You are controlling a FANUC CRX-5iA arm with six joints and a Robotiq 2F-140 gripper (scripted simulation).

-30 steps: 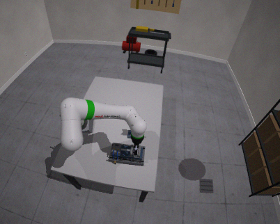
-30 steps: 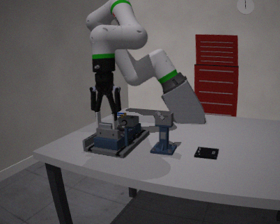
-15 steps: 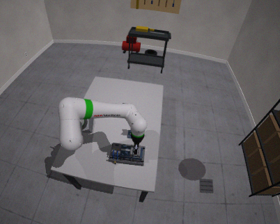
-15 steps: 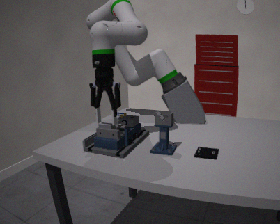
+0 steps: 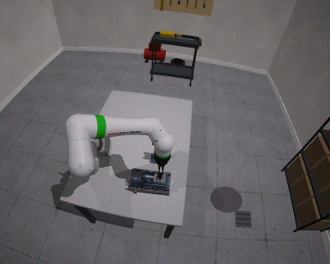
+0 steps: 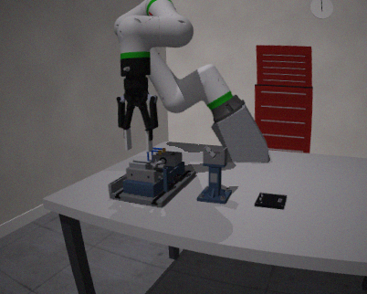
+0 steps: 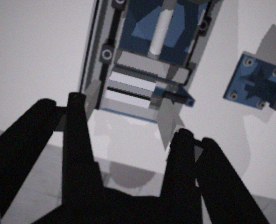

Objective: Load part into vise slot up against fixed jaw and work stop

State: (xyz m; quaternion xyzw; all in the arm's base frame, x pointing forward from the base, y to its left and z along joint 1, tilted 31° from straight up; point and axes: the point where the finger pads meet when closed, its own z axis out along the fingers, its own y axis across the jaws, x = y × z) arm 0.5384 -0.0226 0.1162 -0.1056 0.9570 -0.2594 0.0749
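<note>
Right now my hand is 8 cm above the part. From my hand the other things lie so: air cylinder rod (9 cm behind, 1 cm to the left, 10 cm below); blue work stop (2 cm behind, 9 cm to the left, 12 cm below); black infeed plate (12 cm behind, 40 cm to the left, 17 cm below).
</note>
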